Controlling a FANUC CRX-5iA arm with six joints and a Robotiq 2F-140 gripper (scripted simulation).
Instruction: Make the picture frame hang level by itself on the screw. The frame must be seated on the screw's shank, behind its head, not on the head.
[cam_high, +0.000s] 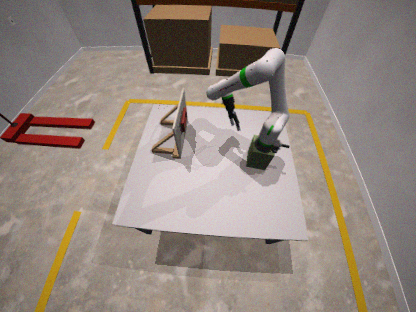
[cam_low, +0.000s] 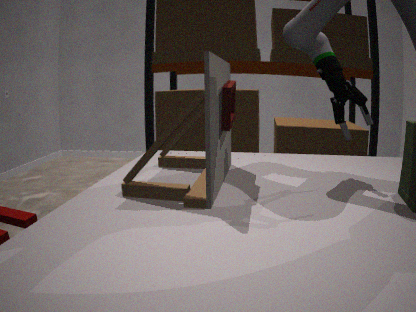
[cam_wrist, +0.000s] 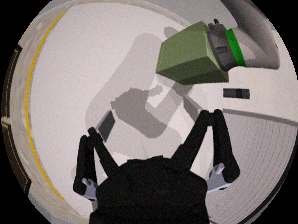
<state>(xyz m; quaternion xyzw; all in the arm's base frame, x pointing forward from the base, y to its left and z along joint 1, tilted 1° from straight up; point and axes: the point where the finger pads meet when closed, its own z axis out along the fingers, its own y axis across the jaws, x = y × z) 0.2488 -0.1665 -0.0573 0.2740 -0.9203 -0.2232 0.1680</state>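
My hand is 44 cm short of the red picture frame, 11 cm to the right of it and 7 cm below it. The rest, counted from my hand: grey wall panel: 46 cm ahead, 11 cm to the left, 2 cm above.
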